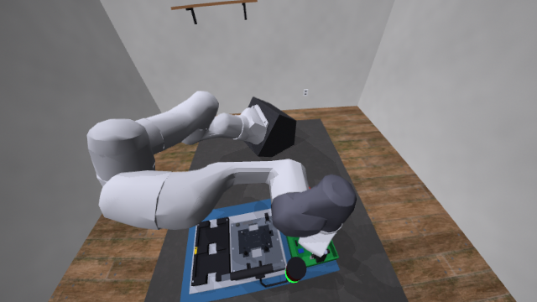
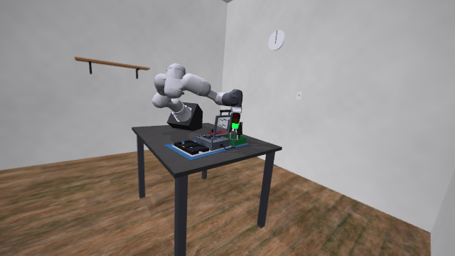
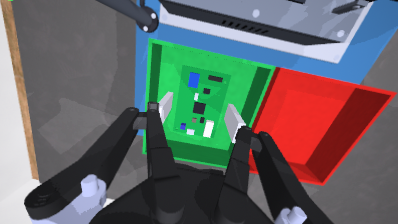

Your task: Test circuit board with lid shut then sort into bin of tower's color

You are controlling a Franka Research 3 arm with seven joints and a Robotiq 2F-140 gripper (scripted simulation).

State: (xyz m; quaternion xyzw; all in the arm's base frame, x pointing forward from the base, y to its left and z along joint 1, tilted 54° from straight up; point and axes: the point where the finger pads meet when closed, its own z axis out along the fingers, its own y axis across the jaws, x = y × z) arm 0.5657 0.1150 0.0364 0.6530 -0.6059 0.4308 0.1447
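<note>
Right now my hand is 2 cm above the green bin. The rest, counted from my hand: latch hook 12 cm behind, 13 cm to the right, 5 cm above; then green circuit board 3 cm below; then red bin 15 cm behind, 2 cm to the left, 2 cm below.
</note>
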